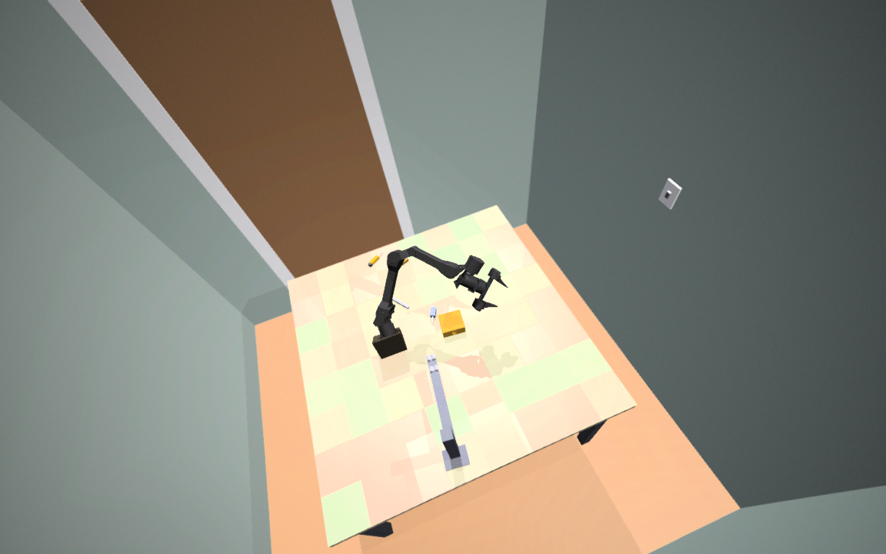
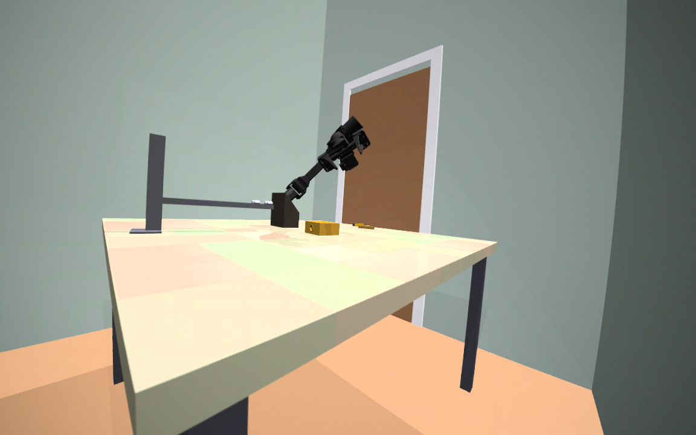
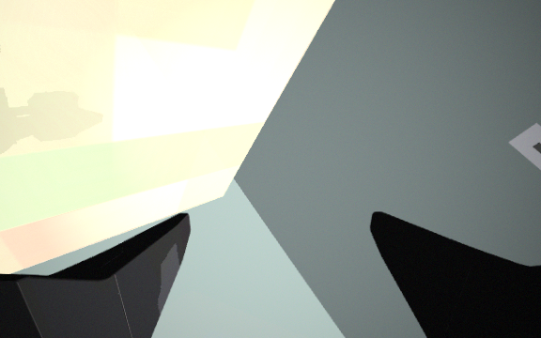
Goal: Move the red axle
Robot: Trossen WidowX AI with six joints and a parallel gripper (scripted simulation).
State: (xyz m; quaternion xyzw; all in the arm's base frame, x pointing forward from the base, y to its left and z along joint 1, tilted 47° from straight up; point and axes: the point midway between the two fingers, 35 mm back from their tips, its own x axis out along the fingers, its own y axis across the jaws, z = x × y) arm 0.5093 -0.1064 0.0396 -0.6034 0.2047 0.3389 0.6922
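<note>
The pale blue-white block is 310 mm behind my gripper tip, 160 mm to the left of it and 250 mm below it. Also, from my gripper tip: thin grey bar (450 mm behind, 300 mm to the left, 260 mm below); beam (230 mm behind, 80 mm to the left, 240 mm below).
</note>
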